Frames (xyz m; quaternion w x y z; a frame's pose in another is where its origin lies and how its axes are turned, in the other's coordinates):
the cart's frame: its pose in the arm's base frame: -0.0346 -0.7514 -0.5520 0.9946 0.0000 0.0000 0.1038
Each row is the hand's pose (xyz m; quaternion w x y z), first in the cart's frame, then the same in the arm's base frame.
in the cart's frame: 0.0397 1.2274 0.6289 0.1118 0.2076 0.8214 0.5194
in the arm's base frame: -0.2492 0.4577 0.0769 0.0573 0.1212 0.8385 0.5282
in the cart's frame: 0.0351 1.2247 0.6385 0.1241 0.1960 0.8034 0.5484
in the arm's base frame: -0.2531 0.4542 0.0865 0.0665 0.1115 0.8194 0.5583
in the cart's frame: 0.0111 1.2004 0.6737 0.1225 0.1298 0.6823 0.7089
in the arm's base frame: -0.2716 0.4254 0.1217 0.0483 0.0583 0.6921 0.7178
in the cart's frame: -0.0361 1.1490 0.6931 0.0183 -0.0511 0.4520 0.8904
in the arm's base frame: -0.3072 0.3654 0.1411 0.0742 0.0977 -0.4442 -0.8875
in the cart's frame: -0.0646 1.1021 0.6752 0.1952 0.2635 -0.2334 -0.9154
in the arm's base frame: -0.3254 0.3136 0.1232 0.2892 0.2863 -0.2048 -0.8902
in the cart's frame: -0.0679 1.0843 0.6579 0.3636 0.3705 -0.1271 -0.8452
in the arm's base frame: -0.3249 0.2955 0.1059 0.4494 0.3817 -0.0880 -0.8029
